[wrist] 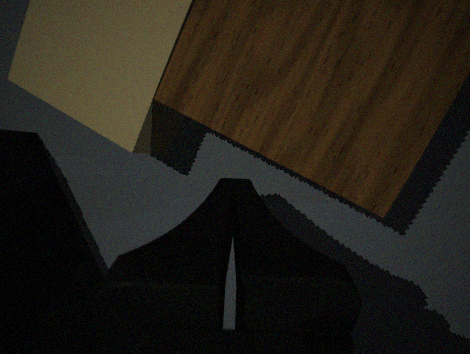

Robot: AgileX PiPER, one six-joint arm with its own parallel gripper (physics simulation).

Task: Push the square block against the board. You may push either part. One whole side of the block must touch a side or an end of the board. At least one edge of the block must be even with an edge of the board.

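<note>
The wood-grained square block lies at the upper right, and only part of it shows. The cream board lies at the upper left. The block's left side runs along the board's right side with a thin dark line between them; I cannot tell whether they fully touch. The board's near end reaches further towards me than the block's near edge, so these two edges are not even. The far ends of both are outside the view. My gripper is shut and empty, in front of the block's near edge, with a strip of table showing between them.
The grey table shows between the parts and the fingers. Dark shadows lie on it beside the block and to the right of the gripper. A large black shape fills the lower left corner.
</note>
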